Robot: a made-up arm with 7 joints.
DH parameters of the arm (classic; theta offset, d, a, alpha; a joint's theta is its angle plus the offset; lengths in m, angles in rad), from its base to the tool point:
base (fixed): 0.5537 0 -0.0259 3.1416
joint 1: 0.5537 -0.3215 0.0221 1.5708
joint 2: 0 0.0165 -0.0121 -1.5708
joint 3: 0 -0.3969 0.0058 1.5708
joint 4: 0 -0.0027 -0.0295 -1.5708
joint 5: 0 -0.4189 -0.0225 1.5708
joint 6: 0 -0.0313 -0.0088 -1.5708
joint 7: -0.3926 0 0.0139 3.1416
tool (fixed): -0.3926 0.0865 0 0
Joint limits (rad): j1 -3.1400..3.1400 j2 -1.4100..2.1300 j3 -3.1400..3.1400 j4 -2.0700..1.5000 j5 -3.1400..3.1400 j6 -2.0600..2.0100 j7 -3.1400..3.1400
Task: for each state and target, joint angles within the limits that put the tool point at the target. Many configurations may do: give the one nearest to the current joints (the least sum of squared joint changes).
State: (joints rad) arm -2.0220 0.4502 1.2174 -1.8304 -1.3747 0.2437 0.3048
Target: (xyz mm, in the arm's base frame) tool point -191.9 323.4 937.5
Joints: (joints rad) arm -1.2513 1.0791 0.5653 -1.3508 -1.3444 0.1870 0.3210
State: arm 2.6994 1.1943 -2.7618 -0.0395 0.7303 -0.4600 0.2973
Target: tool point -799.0 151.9 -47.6
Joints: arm 3.1400 1.7894 -2.4810 -0.4107 0.7768 -0.4813 0.2990
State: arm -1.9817 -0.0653 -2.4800 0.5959 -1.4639 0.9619 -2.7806
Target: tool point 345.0 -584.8 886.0
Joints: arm -2.2649 -0.7721 -2.5455 0.2121 -1.4788 0.5386 -2.7681
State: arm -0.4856 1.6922 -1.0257 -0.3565 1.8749 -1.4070 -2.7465
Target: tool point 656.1 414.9 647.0
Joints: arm -0.5636 1.3592 -0.9907 -0.1640 1.8884 -1.0266 -2.7493
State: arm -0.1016 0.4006 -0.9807 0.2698 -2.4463 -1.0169 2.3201
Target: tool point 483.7 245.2 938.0
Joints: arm -0.1162 0.4944 -0.9678 0.3787 -2.4464 -1.0622 2.3264
